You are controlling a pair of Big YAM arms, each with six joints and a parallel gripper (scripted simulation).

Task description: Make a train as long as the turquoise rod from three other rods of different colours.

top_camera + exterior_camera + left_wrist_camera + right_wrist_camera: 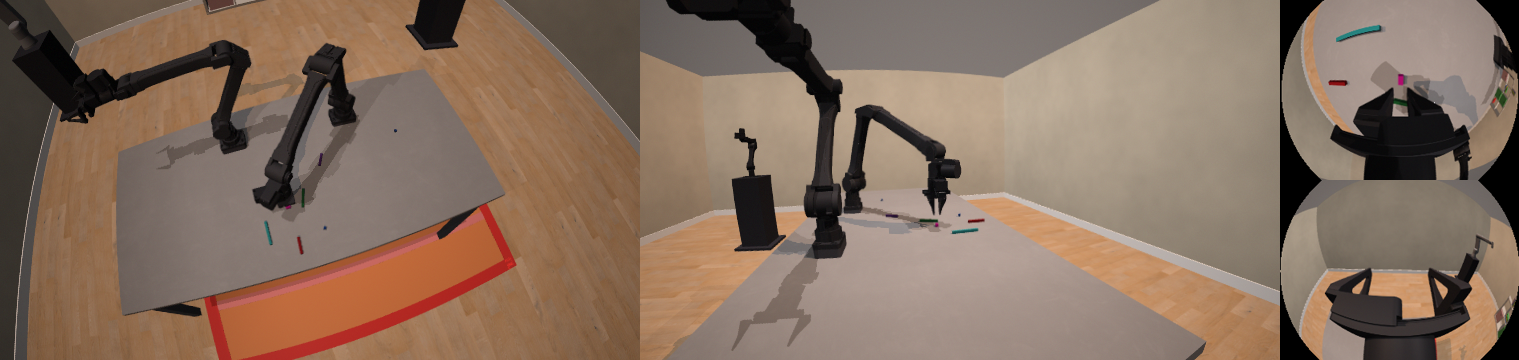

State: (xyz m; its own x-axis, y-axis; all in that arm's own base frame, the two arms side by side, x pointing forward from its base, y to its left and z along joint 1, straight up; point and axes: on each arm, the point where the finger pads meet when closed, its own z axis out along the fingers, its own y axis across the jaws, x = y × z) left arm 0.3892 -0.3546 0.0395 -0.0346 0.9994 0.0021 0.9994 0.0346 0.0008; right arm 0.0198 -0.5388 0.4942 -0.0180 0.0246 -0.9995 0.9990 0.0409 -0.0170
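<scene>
The magenta rod is 50 mm below my left hand. The rest, counted from my left hand: turquoise rod: 100 mm to the right, 90 mm ahead, 50 mm below; red rod: 170 mm ahead, 50 mm below, 10 mm to the left; green rod: 70 mm to the left, 50 mm below, 20 mm behind.
</scene>
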